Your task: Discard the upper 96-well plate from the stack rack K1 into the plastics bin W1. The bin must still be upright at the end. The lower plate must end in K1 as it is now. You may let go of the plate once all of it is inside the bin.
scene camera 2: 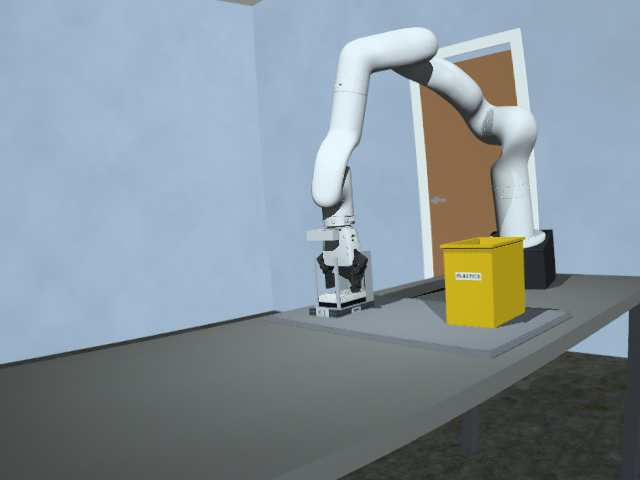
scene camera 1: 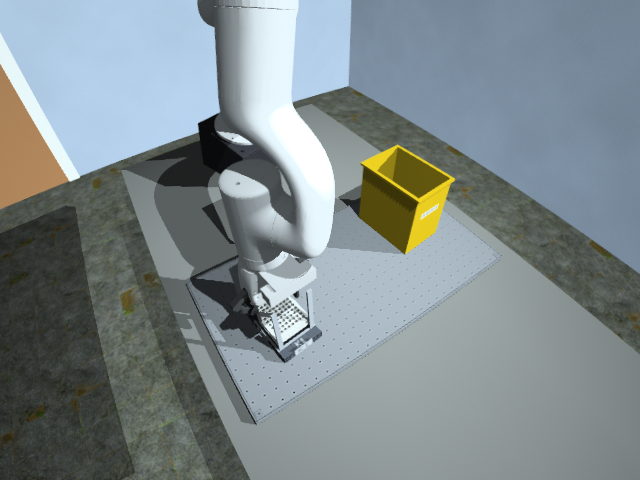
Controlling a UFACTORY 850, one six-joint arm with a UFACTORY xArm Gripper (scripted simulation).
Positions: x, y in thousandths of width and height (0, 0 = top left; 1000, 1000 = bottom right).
Scene:
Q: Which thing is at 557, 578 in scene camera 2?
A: My gripper.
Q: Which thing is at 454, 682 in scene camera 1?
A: A white 96-well plate.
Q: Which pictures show the yellow plastics bin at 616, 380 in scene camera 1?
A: Scene camera 2 and scene camera 1: all of them.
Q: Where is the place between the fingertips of my gripper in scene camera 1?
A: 430, 636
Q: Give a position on a yellow plastics bin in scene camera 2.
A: At 757, 597

